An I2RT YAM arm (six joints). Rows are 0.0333 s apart.
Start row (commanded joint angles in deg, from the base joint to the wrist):
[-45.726, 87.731, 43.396, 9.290, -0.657, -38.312]
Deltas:
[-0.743, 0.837, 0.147, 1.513, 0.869, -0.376]
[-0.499, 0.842, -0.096, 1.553, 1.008, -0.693]
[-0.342, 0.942, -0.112, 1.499, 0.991, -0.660]
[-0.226, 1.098, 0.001, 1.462, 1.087, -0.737]
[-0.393, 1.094, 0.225, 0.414, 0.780, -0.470]
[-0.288, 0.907, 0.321, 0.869, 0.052, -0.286]
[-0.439, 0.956, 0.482, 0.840, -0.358, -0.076]
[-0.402, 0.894, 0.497, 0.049, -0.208, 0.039]
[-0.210, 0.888, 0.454, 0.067, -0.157, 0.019]
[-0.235, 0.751, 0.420, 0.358, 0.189, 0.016]
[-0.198, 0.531, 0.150, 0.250, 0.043, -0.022]
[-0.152, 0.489, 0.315, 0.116, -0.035, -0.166]
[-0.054, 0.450, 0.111, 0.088, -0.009, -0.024]
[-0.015, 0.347, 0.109, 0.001, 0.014, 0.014]
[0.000, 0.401, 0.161, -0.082, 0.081, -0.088]
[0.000, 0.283, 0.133, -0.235, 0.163, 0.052]
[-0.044, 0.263, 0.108, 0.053, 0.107, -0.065]
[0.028, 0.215, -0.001, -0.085, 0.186, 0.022]
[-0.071, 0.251, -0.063, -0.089, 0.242, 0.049]
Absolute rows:
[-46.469, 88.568, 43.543, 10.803, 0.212, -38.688]
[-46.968, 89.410, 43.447, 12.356, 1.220, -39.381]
[-47.310, 90.352, 43.335, 13.855, 2.211, -40.041]
[-47.536, 91.450, 43.336, 15.317, 3.298, -40.778]
[-47.929, 92.544, 43.561, 15.731, 4.078, -41.248]
[-48.217, 93.451, 43.882, 16.600, 4.130, -41.534]
[-48.656, 94.407, 44.364, 17.440, 3.772, -41.610]
[-49.058, 95.301, 44.861, 17.489, 3.564, -41.571]
[-49.268, 96.189, 45.315, 17.556, 3.407, -41.552]
[-49.503, 96.940, 45.735, 17.914, 3.596, -41.536]
[-49.701, 97.471, 45.885, 18.164, 3.639, -41.558]
[-49.853, 97.960, 46.200, 18.280, 3.604, -41.724]
[-49.907, 98.410, 46.311, 18.368, 3.595, -41.748]
[-49.922, 98.757, 46.420, 18.369, 3.609, -41.734]
[-49.922, 99.158, 46.581, 18.287, 3.690, -41.822]
[-49.922, 99.441, 46.714, 18.052, 3.853, -41.770]
[-49.966, 99.704, 46.822, 18.105, 3.960, -41.835]
[-49.938, 99.919, 46.821, 18.020, 4.146, -41.813]
[-50.009, 100.170, 46.758, 17.931, 4.388, -41.764]

